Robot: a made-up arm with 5 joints.
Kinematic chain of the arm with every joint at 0, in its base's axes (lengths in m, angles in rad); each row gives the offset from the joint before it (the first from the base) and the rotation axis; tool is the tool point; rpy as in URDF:
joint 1: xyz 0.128 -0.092 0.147 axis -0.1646 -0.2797 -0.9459
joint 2: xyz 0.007 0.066 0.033 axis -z
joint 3: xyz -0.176 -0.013 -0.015 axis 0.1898 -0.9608 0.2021
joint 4: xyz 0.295 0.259 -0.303 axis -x
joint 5: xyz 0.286 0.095 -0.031 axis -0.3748 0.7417 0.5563
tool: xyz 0 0.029 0.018 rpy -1.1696 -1.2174 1.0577
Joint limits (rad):
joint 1: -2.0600..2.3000
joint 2: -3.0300..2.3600
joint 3: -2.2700..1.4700
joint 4: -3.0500..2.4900
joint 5: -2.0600..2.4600
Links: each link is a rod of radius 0.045 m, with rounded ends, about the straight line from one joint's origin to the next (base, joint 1, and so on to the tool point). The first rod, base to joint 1, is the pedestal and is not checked.
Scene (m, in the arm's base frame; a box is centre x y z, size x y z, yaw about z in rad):
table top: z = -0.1
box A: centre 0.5 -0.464 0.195 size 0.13 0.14 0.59 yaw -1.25
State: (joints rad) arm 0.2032 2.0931 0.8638 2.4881 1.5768
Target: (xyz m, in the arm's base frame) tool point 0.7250 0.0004 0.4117
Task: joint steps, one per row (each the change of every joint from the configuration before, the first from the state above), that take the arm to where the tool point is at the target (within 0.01 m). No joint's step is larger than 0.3 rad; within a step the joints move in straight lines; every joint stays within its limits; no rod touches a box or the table.
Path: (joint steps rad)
1: -0.1555 0.0559 0.2021 -0.0781 -0.1362
2: -0.1554 0.0559 0.2020 -0.0782 -0.1362
3: -0.1555 0.0560 0.2021 -0.0781 -0.1362
4: 0.0262 -0.2515 0.0000 -0.1320 -0.0105
5: 0.0262 -0.2515 0.0000 -0.1319 -0.0105
6: 0.0263 -0.2515 0.0000 -0.1320 -0.0105
7: 0.0262 -0.2515 0.0000 -0.1319 -0.0105
8: 0.0262 -0.2515 0.0000 -0.1320 -0.0105
9: 0.0262 -0.2514 0.0000 -0.1319 -0.0104
10: -0.0046 0.0717 -0.2286 -0.2272 0.0665
11: -0.0046 0.0718 -0.2285 -0.2273 0.0665

